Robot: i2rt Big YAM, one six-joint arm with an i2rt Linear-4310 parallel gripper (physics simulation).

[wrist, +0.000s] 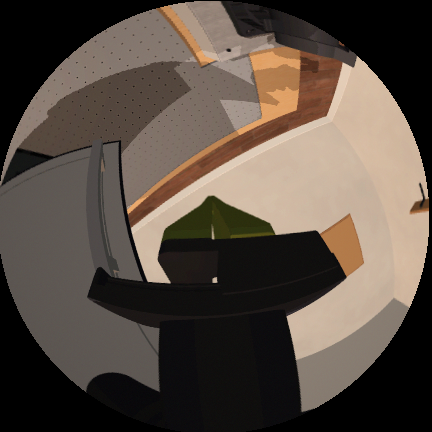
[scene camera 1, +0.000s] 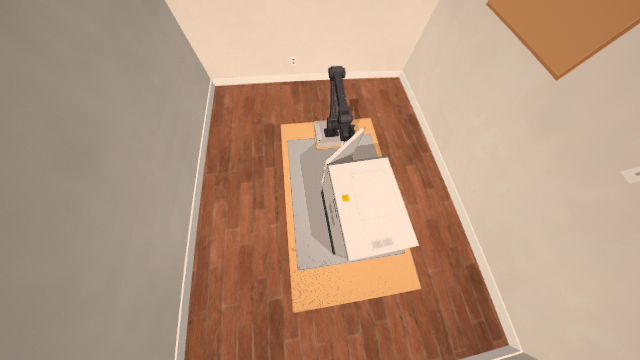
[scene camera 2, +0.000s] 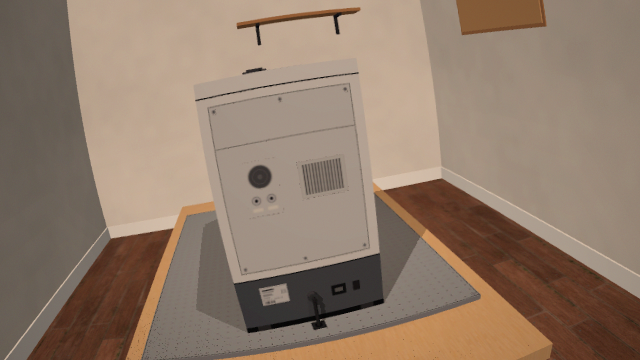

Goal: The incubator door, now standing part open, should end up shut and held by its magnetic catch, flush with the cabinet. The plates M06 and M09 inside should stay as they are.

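Where they show: gripper, between the fingertips: (wrist: 210,201); arm's base, origin of its link: (scene camera 1: 331,132).
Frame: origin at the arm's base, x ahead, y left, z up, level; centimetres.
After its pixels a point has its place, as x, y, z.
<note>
The incubator (scene camera 1: 372,207) @(78.7, -1.9, 48.0) (scene camera 2: 290,185) @(98.9, -2.5, 25.1) is a white cabinet with a dark base. Its door (scene camera 1: 345,147) @(42.8, -5.8, 44.3) (wrist: 45,225) @(37.9, -2.2, 18.8) stands partly open, at a clear angle to the cabinet front; its free edge is swung out toward the arm. The long grey door handle (wrist: 94,210) @(29.4, 2.5, 21.1) shows beside the door edge in the wrist view. My gripper (wrist: 210,201) @(22.7, 10.1, 23.0) is shut and empty, its green fingertips together, on the handle side beyond the door edge. In scene camera 1 it is hidden near the door's outer side under the arm. Contact cannot be told. Plates M06 and M09 do not show.
The black arm (scene camera 1: 340,100) @(11.8, -2.2, 47.8) rises from a pale base plate (scene camera 1: 320,128) @(-6.2, -8.7, 0.0) in front of the cabinet. A grey perforated mat (scene camera 1: 300,210) @(63.4, -36.6, -7.0) lies on the wooden table (scene camera 1: 350,285) @(120.7, -9.8, -8.3). A wall shelf (scene camera 2: 300,17) shows behind the cabinet in scene camera 2.
</note>
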